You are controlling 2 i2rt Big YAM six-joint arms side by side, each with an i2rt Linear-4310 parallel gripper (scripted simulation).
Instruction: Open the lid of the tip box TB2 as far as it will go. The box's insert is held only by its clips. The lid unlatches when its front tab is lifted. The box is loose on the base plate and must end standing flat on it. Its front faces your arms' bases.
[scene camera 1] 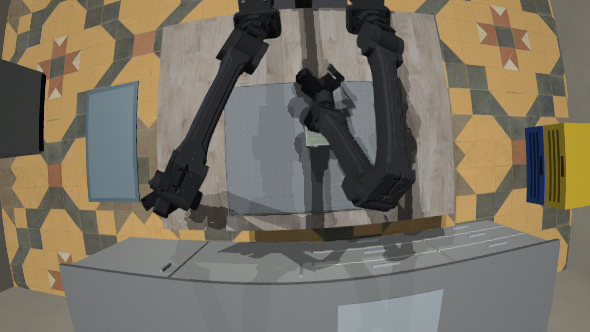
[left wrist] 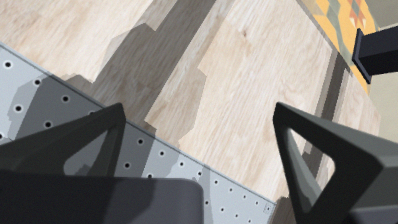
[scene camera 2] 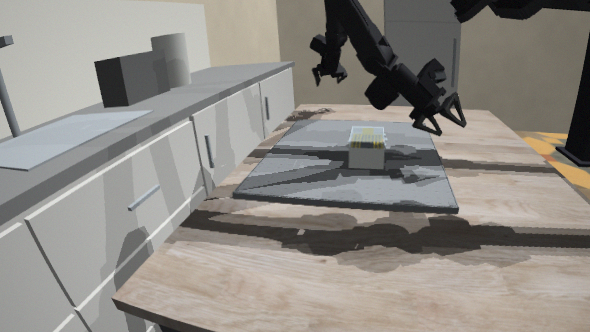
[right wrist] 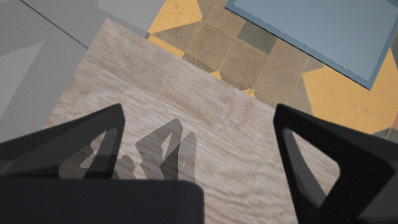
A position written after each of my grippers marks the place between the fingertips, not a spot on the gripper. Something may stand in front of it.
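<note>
You can see my left gripper (scene camera 2: 452, 130), and the left wrist view shows my left gripper too (left wrist: 199, 111). My right gripper (right wrist: 199, 112) can be seen as well. There's also a tip box TB2 (scene camera 2: 368, 158). In the left wrist view the tip box TB2 is out of frame, and in the right wrist view the tip box TB2 is out of frame too.
</note>
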